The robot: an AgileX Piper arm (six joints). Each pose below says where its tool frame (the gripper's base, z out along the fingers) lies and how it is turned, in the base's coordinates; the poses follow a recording.
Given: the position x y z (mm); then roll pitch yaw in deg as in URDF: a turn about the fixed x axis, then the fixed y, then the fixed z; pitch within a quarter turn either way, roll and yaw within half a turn.
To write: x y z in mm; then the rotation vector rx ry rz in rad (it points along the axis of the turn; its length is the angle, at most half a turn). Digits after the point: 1 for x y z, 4 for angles.
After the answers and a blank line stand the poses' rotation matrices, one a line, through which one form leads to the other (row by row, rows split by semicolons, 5 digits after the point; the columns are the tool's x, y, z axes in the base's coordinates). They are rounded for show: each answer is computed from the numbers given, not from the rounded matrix.
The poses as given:
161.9 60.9 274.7 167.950 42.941 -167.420
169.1 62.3 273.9 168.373 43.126 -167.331
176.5 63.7 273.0 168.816 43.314 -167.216
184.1 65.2 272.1 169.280 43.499 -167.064
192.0 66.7 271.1 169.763 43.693 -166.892
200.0 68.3 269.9 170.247 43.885 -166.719
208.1 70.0 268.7 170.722 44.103 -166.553
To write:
161.9 60.9 274.7 -0.3614 2.3706 0.3546
169.1 62.3 273.9 -0.3597 2.3679 0.3465
176.5 63.7 273.0 -0.3585 2.3651 0.3382
184.1 65.2 272.1 -0.3578 2.3623 0.3299
192.0 66.7 271.1 -0.3573 2.3593 0.3213
200.0 68.3 269.9 -0.3567 2.3562 0.3128
208.1 70.0 268.7 -0.3561 2.3527 0.3044

-0.71448 -0.35181 0.60477; -0.15944 0.92351 0.34886; -0.68124 0.15283 -0.71593
-0.71208 -0.34924 0.60907; -0.16007 0.92542 0.34348; -0.68361 0.14709 -0.71488
-0.70957 -0.34683 0.61337; -0.16100 0.92725 0.33806; -0.68600 0.14113 -0.71379
-0.70698 -0.34474 0.61752; -0.16239 0.92895 0.33269; -0.68834 0.13493 -0.71273
-0.70421 -0.34275 0.62178; -0.16398 0.93060 0.32726; -0.69079 0.12850 -0.71154
-0.70146 -0.34070 0.62601; -0.16557 0.93221 0.32182; -0.69321 0.12209 -0.71032
-0.69840 -0.33863 0.63052; -0.16699 0.93377 0.31653; -0.69595 0.11577 -0.70870

